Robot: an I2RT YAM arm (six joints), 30 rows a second.
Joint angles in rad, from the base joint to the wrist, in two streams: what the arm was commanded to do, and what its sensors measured. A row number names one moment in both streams.
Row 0, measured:
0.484, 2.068, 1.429, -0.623, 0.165, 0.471
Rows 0 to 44, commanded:
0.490, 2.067, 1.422, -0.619, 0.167, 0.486
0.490, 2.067, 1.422, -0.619, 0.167, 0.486
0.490, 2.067, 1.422, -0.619, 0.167, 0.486
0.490, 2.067, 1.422, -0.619, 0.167, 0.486
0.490, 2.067, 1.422, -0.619, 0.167, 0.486
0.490, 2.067, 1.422, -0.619, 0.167, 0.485
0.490, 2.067, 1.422, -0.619, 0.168, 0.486
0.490, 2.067, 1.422, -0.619, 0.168, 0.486
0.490, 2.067, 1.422, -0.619, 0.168, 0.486
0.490, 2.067, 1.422, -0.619, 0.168, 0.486
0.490, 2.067, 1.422, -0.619, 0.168, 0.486
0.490, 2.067, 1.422, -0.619, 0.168, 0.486
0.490, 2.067, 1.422, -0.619, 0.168, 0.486
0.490, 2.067, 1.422, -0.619, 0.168, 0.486
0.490, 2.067, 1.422, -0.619, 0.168, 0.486
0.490, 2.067, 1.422, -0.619, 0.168, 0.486
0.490, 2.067, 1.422, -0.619, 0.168, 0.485
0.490, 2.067, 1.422, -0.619, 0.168, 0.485
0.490, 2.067, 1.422, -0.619, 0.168, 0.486
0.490, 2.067, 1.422, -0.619, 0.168, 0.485
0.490, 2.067, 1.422, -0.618, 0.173, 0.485
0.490, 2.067, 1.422, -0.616, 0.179, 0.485
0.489, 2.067, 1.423, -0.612, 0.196, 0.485
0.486, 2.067, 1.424, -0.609, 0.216, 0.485
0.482, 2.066, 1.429, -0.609, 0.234, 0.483
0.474, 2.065, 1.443, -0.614, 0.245, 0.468
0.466, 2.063, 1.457, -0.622, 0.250, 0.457
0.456, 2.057, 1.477, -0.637, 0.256, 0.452
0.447, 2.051, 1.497, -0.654, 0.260, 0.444
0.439, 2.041, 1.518, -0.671, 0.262, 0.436
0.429, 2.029, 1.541, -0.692, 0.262, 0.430
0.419, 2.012, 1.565, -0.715, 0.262, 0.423
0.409, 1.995, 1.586, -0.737, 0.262, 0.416
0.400, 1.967, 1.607, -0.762, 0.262, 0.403
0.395, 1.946, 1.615, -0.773, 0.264, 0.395
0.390, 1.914, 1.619, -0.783, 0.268, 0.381
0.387, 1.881, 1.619, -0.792, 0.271, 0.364
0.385, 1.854, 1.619, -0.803, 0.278, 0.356
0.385, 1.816, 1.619, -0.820, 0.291, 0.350
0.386, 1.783, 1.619, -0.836, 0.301, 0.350
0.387, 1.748, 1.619, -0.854, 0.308, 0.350
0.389, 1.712, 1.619, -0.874, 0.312, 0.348
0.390, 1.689, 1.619, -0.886, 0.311, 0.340
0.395, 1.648, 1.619, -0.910, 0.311, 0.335
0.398, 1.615, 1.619, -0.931, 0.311, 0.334
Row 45, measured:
0.388, 1.687, 1.602, -0.905, 0.283, 0.361
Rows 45 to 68, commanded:
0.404, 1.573, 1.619, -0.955, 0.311, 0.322
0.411, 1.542, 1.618, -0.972, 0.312, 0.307
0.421, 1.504, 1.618, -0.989, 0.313, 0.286
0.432, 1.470, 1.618, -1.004, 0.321, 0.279
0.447, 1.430, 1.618, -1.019, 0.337, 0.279
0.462, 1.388, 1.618, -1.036, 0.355, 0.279
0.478, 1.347, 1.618, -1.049, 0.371, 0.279
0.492, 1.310, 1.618, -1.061, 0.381, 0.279
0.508, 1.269, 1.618, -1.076, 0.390, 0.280
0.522, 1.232, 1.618, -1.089, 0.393, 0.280
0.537, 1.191, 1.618, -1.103, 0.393, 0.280
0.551, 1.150, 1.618, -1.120, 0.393, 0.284
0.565, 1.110, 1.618, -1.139, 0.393, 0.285
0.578, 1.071, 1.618, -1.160, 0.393, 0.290
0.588, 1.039, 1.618, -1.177, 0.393, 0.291
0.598, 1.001, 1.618, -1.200, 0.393, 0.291
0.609, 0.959, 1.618, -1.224, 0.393, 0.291
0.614, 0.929, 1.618, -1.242, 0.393, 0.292
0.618, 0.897, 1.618, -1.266, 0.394, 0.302
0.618, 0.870, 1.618, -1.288, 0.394, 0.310
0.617, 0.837, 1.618, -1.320, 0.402, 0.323
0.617, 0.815, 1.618, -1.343, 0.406, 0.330
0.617, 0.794, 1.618, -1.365, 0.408, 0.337
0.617, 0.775, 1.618, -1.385, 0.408, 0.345
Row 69, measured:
0.609, 0.804, 1.614, -1.363, 0.384, 0.313
